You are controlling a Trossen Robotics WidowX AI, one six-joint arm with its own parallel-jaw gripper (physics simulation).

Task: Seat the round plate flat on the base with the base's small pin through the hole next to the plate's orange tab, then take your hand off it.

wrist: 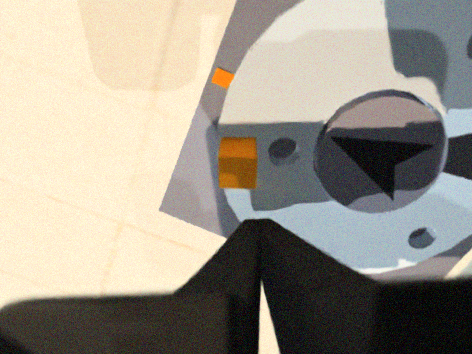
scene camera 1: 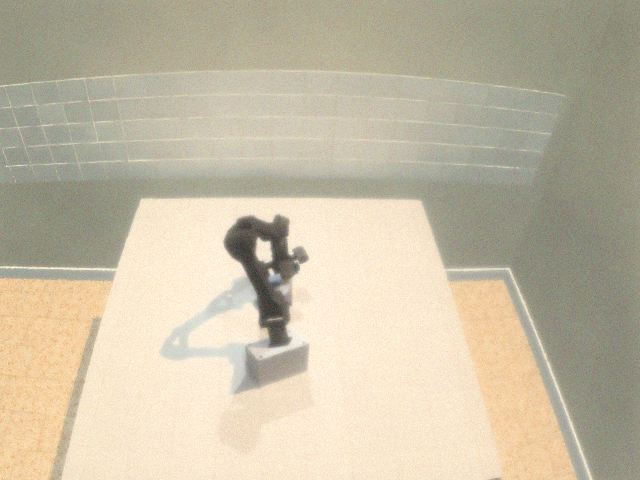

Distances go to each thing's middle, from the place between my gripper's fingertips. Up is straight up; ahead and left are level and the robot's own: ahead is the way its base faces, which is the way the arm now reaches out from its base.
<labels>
Now: hand 4 cm past the round centre boss (wrist: 381,151), 2 cm to the right of it and 2 cm above it. From my hand the other things lie so: white round plate (wrist: 303,68): 4 cm behind, 2 cm to the left, 1 cm below; square grey-mauve base (wrist: 193,195): 4 cm below, 4 cm behind, 2 cm to the left.
</labels>
